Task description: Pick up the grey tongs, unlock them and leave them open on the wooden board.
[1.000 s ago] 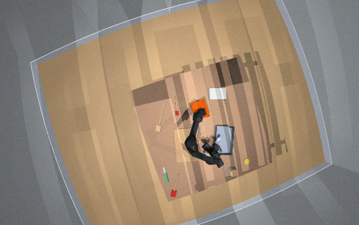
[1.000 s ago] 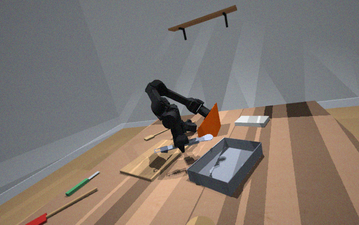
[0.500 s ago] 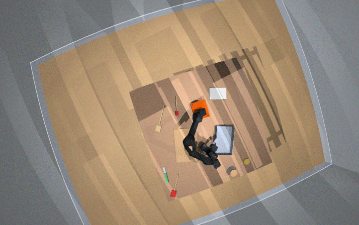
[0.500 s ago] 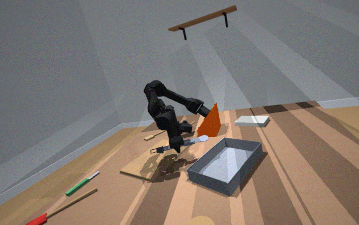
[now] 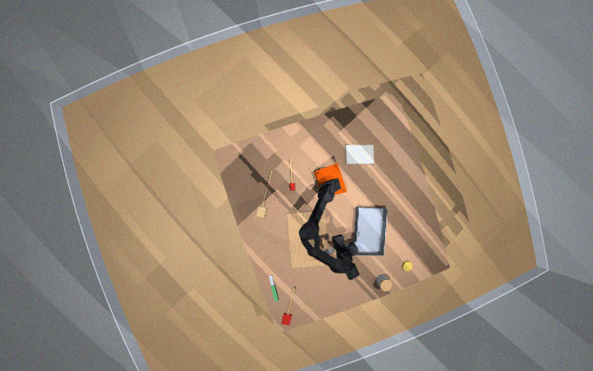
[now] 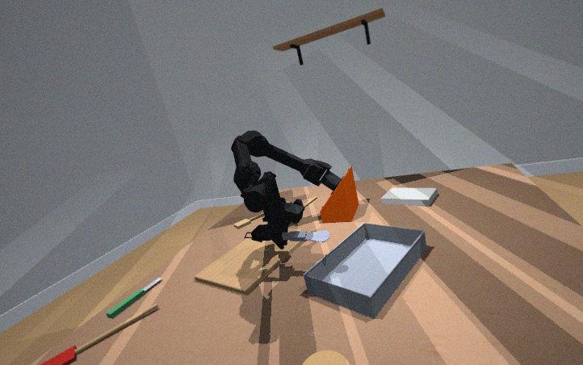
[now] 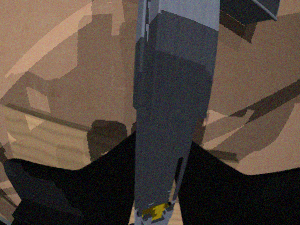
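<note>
Right now the wooden board is 160 mm to the right of my gripper tip, 70 mm below it and 70 mm behind it. Round my gripper tip: grey roasting tin 240 mm to the left, 50 mm below, 10 mm behind; white block 500 mm behind, 310 mm to the left, 60 mm below.
</note>
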